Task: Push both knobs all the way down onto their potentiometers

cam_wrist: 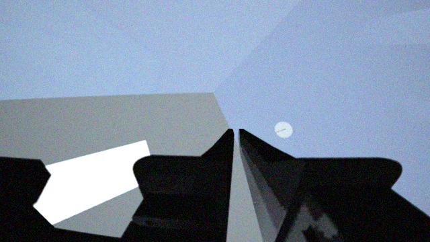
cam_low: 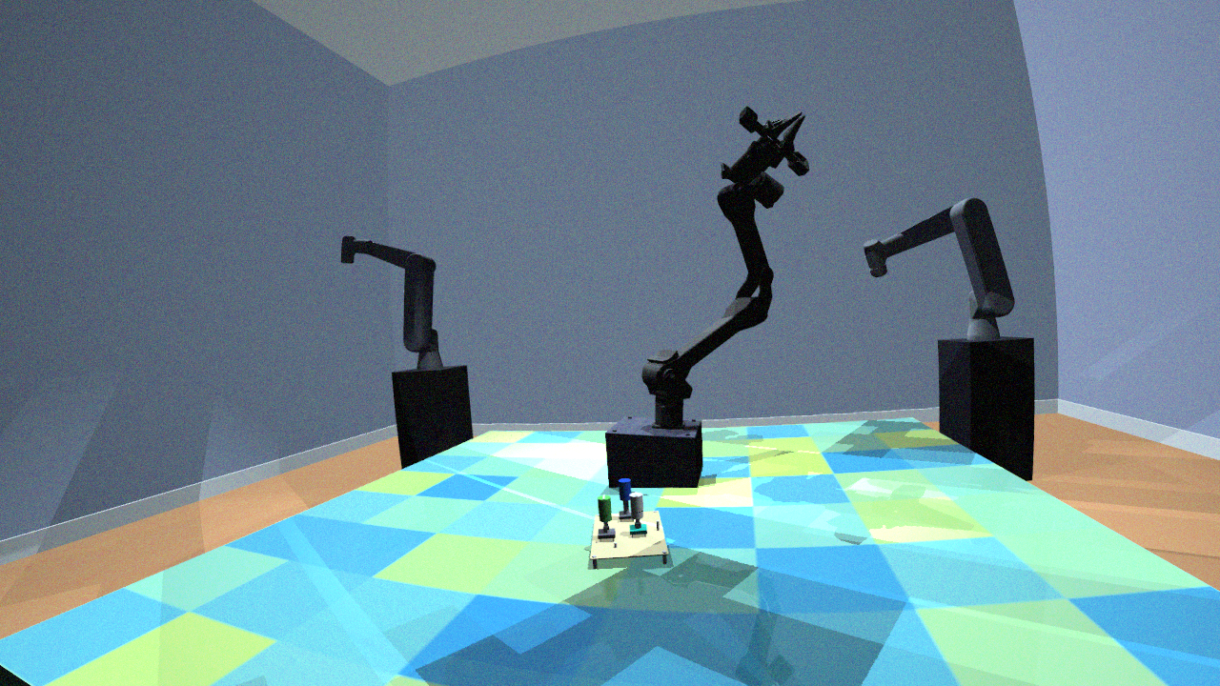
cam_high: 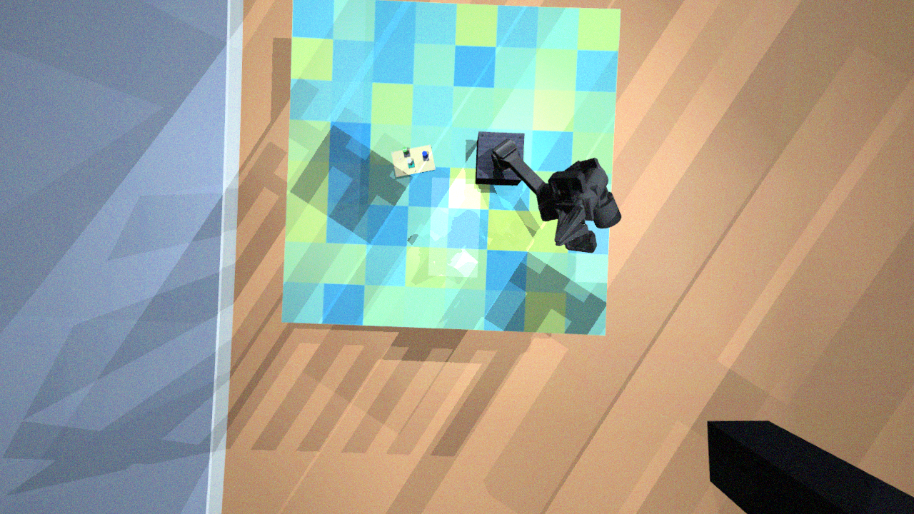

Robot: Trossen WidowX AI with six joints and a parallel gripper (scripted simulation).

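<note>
Now: gripper tip 360 mm short of the grey knob, 350 mm to the left of it and 670 mm above it. Round my gripper tip: green knob 380 mm ahead, 390 mm to the right, 660 mm below; teal potentiometer 360 mm ahead, 350 mm to the right, 680 mm below.
</note>
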